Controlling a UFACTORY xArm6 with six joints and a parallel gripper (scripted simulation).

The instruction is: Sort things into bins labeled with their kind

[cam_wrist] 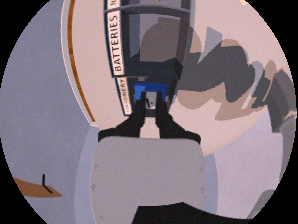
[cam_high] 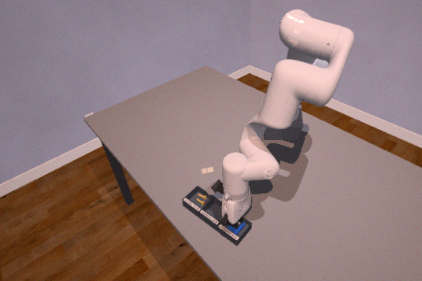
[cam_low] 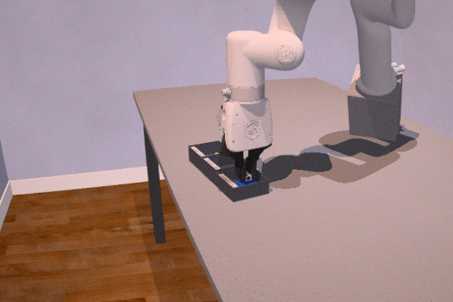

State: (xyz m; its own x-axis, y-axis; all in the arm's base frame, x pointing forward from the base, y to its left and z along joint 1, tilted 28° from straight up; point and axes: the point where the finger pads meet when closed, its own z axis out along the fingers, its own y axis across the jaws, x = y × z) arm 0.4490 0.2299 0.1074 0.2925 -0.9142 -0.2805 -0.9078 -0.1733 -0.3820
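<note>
Now: hand 4 cm above the blue block. From my hand the other things lie so: cream domino (29 cm to the right, 5 cm behind, 4 cm below).
</note>
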